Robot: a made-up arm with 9 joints. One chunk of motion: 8 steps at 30 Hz.
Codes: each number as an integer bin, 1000 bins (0 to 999) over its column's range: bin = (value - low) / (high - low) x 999, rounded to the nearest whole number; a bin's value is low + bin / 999 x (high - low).
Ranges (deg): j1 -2..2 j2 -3..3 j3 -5..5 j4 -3..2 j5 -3..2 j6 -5..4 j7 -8..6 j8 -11..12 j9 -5..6
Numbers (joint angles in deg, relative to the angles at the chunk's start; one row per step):
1: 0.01 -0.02 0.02 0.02 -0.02 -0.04 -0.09 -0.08 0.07
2: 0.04 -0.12 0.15 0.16 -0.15 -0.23 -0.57 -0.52 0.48
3: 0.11 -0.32 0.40 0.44 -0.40 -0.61 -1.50 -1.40 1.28
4: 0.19 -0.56 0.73 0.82 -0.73 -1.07 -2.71 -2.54 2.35
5: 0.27 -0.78 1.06 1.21 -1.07 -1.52 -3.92 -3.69 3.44
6: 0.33 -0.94 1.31 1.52 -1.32 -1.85 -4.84 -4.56 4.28
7: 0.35 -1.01 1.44 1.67 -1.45 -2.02 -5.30 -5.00 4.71
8: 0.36 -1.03 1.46 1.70 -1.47 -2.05 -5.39 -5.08 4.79
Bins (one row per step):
1: 502 496 501 603 595 551 564 474 460
2: 509 480 514 631 569 529 530 455 498
3: 527 446 539 687 519 487 464 417 570
4: 547 406 572 763 454 436 377 367 668
5: 567 370 605 841 386 386 291 318 767
6: 582 343 630 903 336 350 225 280 843
7: 587 331 643 933 310 331 193 261 882
8: 589 328 645 939 306 327 186 257 889

